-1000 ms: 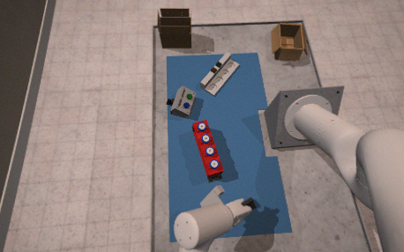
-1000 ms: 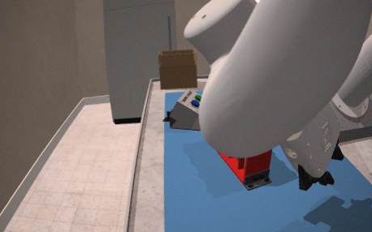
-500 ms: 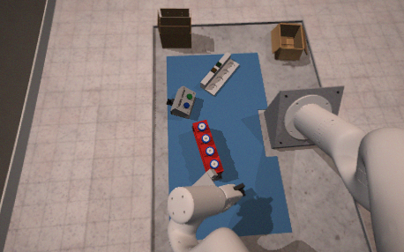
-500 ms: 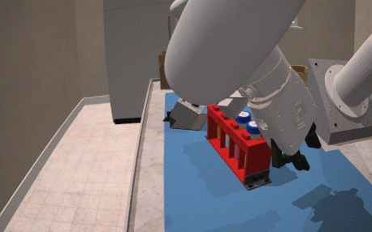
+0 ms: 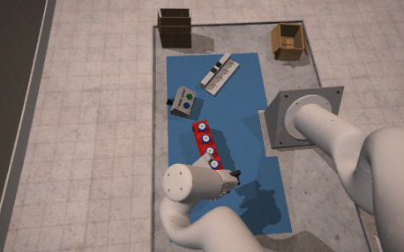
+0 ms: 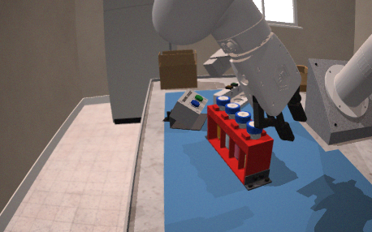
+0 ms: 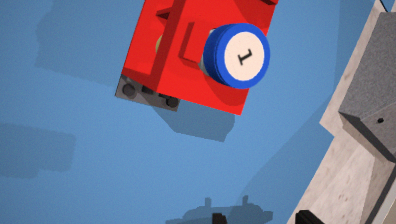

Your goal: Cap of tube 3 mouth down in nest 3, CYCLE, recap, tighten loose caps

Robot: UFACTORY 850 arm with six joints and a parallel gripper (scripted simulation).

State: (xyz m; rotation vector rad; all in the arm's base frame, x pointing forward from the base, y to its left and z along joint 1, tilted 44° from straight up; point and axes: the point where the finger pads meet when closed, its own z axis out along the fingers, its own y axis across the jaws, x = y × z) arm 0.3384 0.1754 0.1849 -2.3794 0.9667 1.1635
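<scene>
Now: hand 70 mm short of the blue cap, 180 mm to the left of it and 40 mm above it. The rest, counted from my hand: blue key: 150 mm ahead, 350 mm to the right, 90 mm below; then grey key housing: 160 mm ahead, 370 mm to the right, 110 mm below; then cap marked 4: 90 mm ahead, 230 mm to the right, 40 mm below.
</scene>
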